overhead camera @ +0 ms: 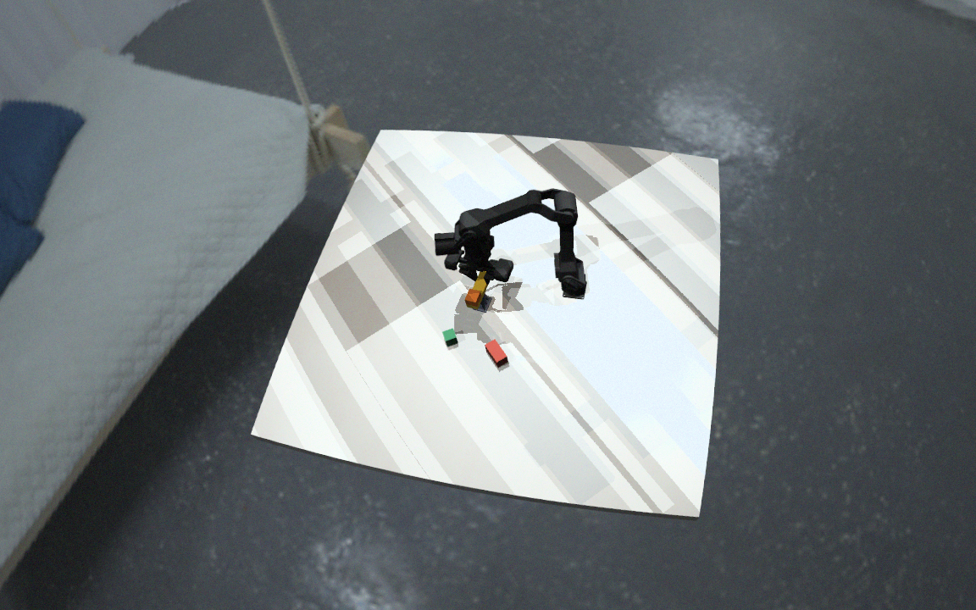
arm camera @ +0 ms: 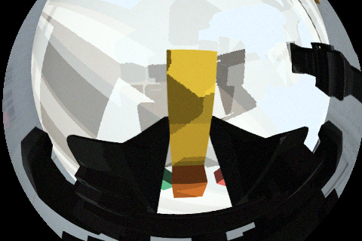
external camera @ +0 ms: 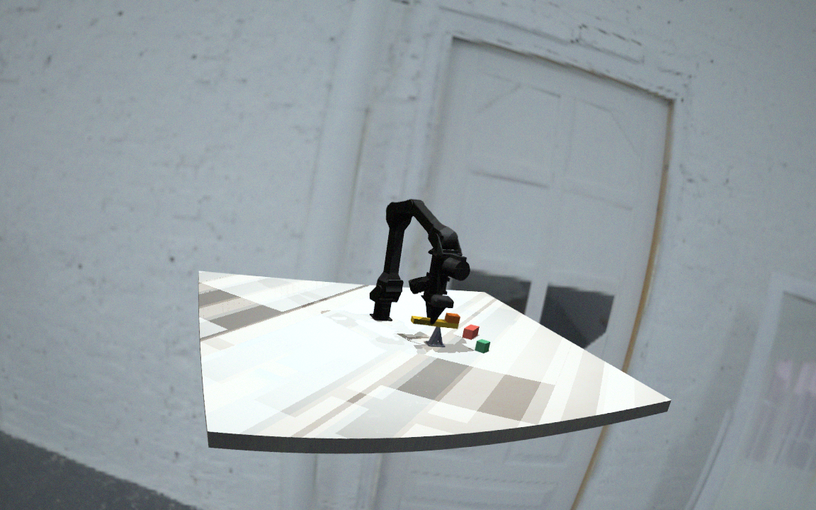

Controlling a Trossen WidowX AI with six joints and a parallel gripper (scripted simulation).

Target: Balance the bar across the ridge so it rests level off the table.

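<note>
Now: the yellow bar 40 mm to the left of my gripper tip, 10 mm ahead of it and 10 mm above it. Round my gripper tip: green block 160 mm to the left, 60 mm below, 60 mm ahead; then red block 190 mm to the left, 80 mm behind, 60 mm below.
</note>
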